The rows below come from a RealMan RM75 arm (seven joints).
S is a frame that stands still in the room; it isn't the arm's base.
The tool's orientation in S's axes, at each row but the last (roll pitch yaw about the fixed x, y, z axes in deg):
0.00, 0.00, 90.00
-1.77, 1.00, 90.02
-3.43, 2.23, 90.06
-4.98, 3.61, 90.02
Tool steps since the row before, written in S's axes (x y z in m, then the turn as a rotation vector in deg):
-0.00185, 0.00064, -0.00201, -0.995, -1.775, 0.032
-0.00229, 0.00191, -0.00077, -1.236, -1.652, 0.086
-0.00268, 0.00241, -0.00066, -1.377, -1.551, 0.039
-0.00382, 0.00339, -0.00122, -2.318, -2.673, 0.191
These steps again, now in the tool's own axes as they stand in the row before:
0.00064, 0.00185, -0.00201, -1.775, 0.995, 0.032
0.00192, 0.00231, -0.00067, -1.653, 1.234, 0.095
0.00244, 0.00271, -0.00040, -1.550, 1.377, 0.061
0.00346, 0.00389, -0.00067, -2.679, 2.308, 0.224

